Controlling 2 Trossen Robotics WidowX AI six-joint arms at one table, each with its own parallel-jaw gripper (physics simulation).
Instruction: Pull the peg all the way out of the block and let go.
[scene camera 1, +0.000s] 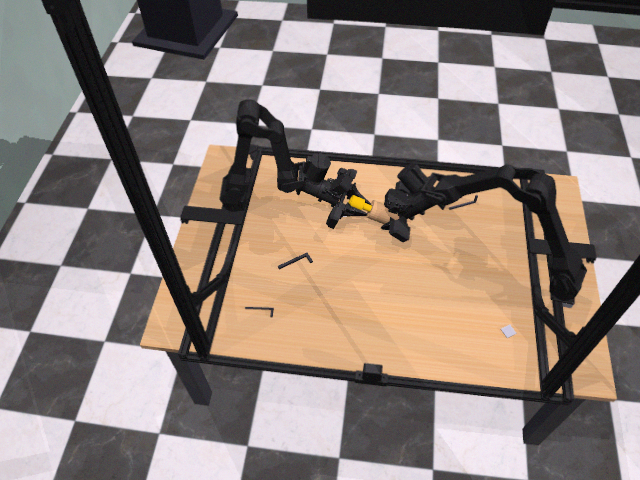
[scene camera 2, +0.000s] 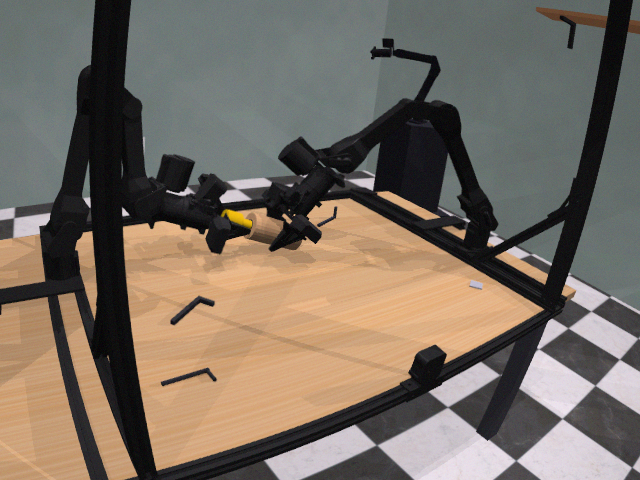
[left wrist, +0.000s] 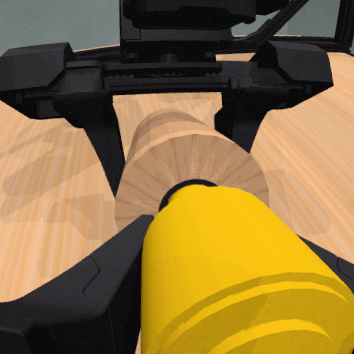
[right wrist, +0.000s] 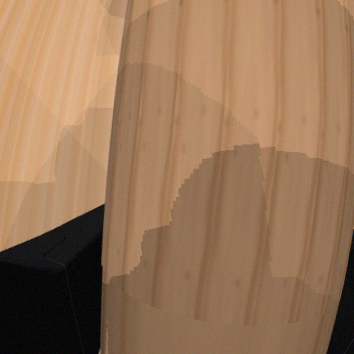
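Seen in the pictures: left gripper, fingertip midpoint: (scene camera 1: 368, 209) (scene camera 2: 247, 227) (left wrist: 202, 227) (right wrist: 228, 11); right gripper, fingertip midpoint: (scene camera 1: 382, 220) (scene camera 2: 264, 244); left arm's base, link origin: (scene camera 1: 234, 205) (scene camera 2: 62, 275); right arm's base, link origin: (scene camera 1: 562, 292) (scene camera 2: 475, 245).
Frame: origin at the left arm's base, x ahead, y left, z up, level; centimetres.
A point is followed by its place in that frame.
A yellow peg (scene camera 1: 357, 203) {x 37.0, y 5.4, z 7.8 cm} (scene camera 2: 235, 218) {x 36.8, y 5.0, z 7.4 cm} (left wrist: 225, 250) {x 36.2, y 6.9, z 8.5 cm} lies in line with a round tan wooden block (scene camera 1: 379, 212) {x 43.6, y 5.6, z 6.0 cm} (scene camera 2: 262, 228) {x 42.7, y 4.6, z 5.0 cm} (left wrist: 140, 185) {x 40.8, y 8.8, z 6.0 cm} (right wrist: 225, 115). The peg's narrow front end is at the block's dark-rimmed hole in the left wrist view and appears to be inside it; how deep is hidden. My left gripper (scene camera 1: 363, 207) {x 40.2, y 6.8, z 4.5 cm} (scene camera 2: 246, 227) {x 40.2, y 6.8, z 4.5 cm} (left wrist: 202, 227) {x 40.2, y 6.8, z 4.5 cm} has a finger on each side of the peg and is shut on it. My right gripper (scene camera 1: 386, 214) {x 44.5, y 7.7, z -0.1 cm} (scene camera 2: 272, 227) (right wrist: 207, 211) {x 44.5, y 7.7, z -0.1 cm} is shut on the block, holding it above the table.
Black L-shaped keys (scene camera 1: 294, 260) {x 23.8, y -12.8, z -1.3 cm} (scene camera 1: 259, 308) {x 19.9, y -30.3, z -1.4 cm} (scene camera 1: 462, 203) {x 66.3, y 22.0, z -1.3 cm} lie on the wooden table (scene camera 1: 413, 320) {x 60.3, y -21.3, z -1.9 cm}. A small pale square (scene camera 1: 508, 331) {x 85.1, y -17.4, z -1.6 cm} (scene camera 2: 475, 284) {x 84.8, y -17.2, z -1.6 cm} lies at the right. Black frame rails edge the table, and uprights (scene camera 2: 108, 180) {x 11.6, y -48.0, z 32.7 cm} rise beside it.
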